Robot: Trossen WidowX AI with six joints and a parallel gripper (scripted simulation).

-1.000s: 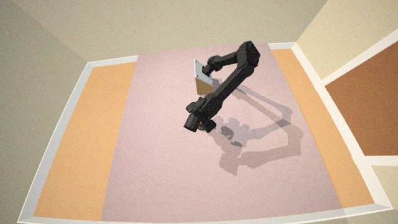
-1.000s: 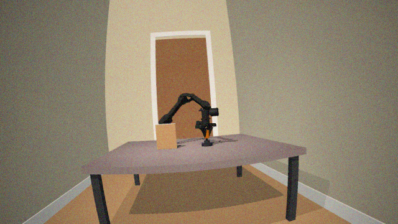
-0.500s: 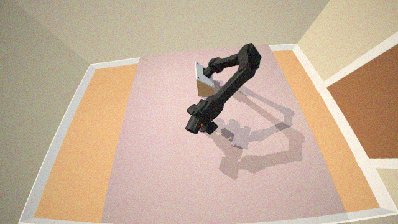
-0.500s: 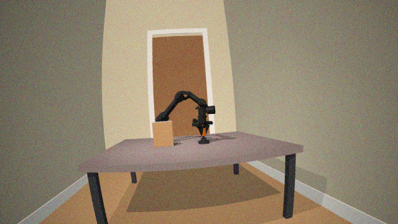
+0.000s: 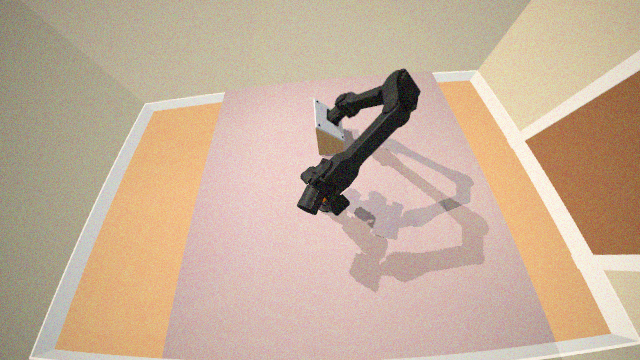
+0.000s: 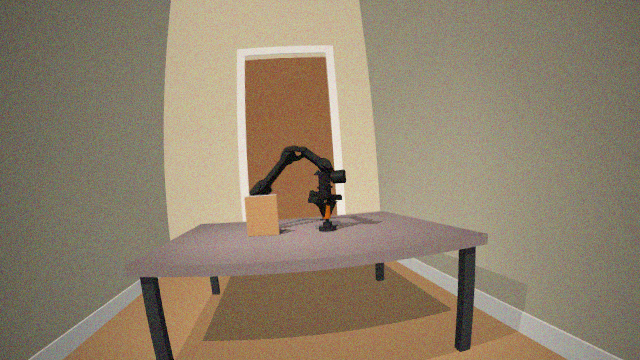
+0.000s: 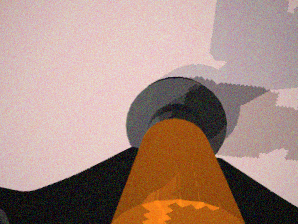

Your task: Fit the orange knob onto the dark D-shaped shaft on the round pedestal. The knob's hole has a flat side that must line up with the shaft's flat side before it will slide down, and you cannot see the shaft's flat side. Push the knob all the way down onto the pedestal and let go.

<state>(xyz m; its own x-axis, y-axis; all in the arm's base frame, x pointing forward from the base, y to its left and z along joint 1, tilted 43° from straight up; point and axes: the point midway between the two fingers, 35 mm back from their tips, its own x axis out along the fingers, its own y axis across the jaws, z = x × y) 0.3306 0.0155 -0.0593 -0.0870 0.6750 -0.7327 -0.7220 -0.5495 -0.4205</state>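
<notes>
The orange knob lies 2 cm above my gripper tip. The rest, counted from my gripper tip: dark pedestal 4 cm below.
</notes>
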